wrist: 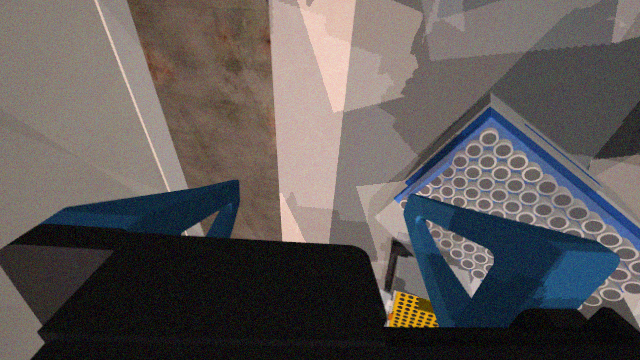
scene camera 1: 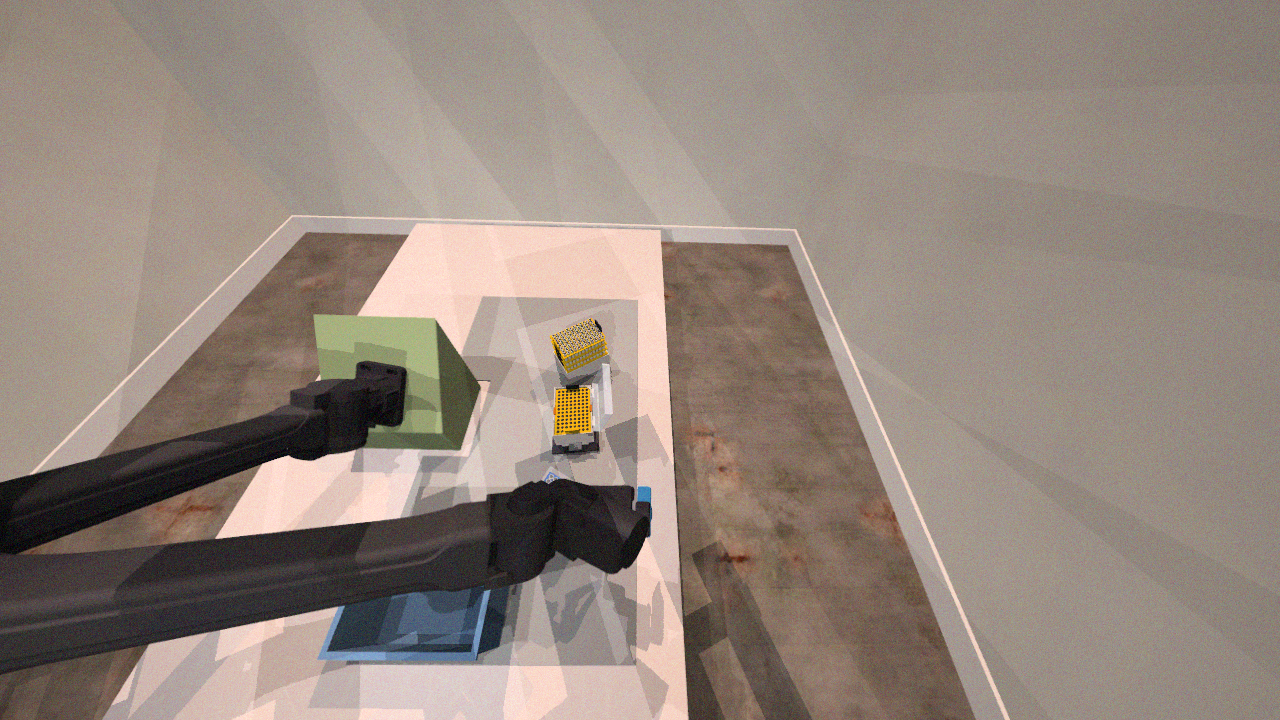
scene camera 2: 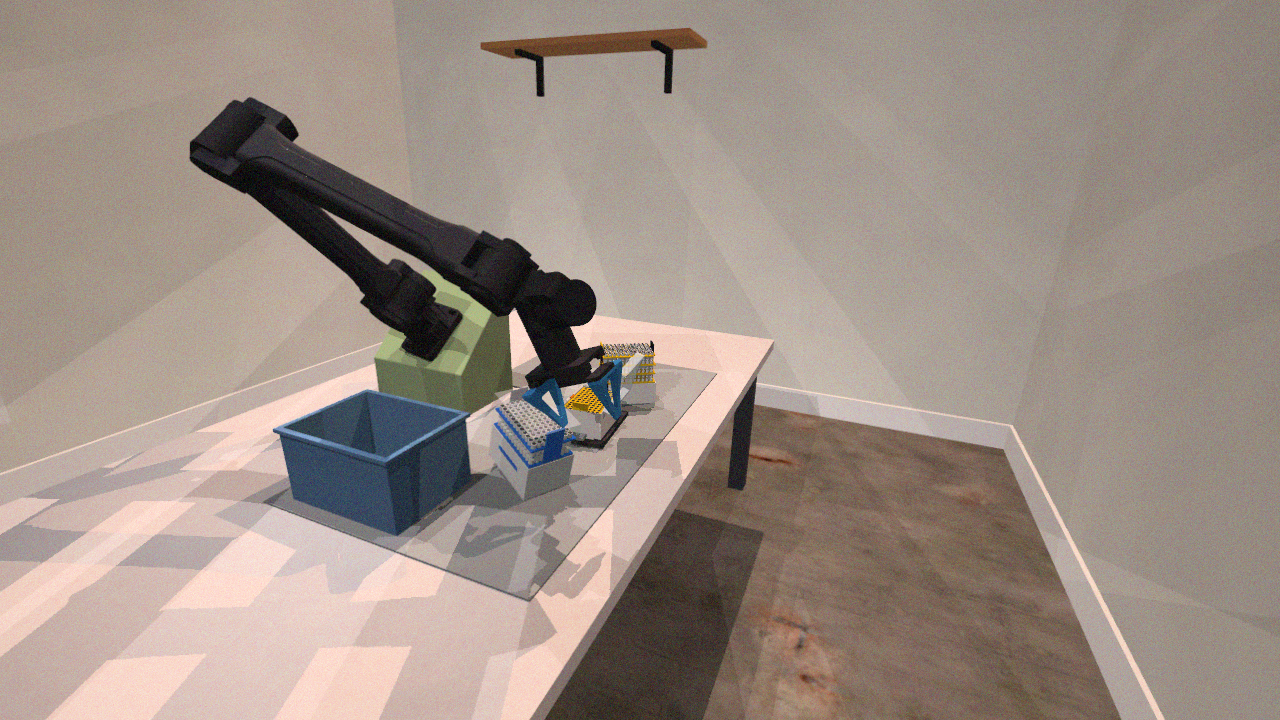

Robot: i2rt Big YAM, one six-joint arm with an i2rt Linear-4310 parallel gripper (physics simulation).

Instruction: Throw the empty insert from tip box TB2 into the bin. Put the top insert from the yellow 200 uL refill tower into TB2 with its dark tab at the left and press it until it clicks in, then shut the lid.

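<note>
My gripper [scene camera 2: 591,420] [wrist: 325,197] is open and empty, its blue fingers wide apart and pointing down. In scene camera 2 it hangs near the blue tower and the open tip box. The tip box [scene camera 2: 583,426] stands in a dark holder; its label cannot be read. A yellow insert with empty holes [scene camera 1: 572,410] [scene camera 2: 586,399] [wrist: 411,311] sits on it. Its pale lid [scene camera 1: 607,390] [scene camera 2: 633,377] stands open at the right side in scene camera 1. The yellow refill tower [scene camera 1: 580,347] [scene camera 2: 629,365], full of tips, stands turned behind it. The blue bin [scene camera 1: 483,626] [scene camera 2: 335,483] shows no insert inside.
A blue-banded refill tower [scene camera 1: 551,476] [scene camera 2: 528,429] [wrist: 500,187] stands between the bin and the tip box, close to one finger in the wrist view. The green arm base [scene camera 1: 452,385] [scene camera 2: 429,380] is at the left. The table edge runs along the right. A wall shelf [scene camera 2: 595,42] hangs high behind.
</note>
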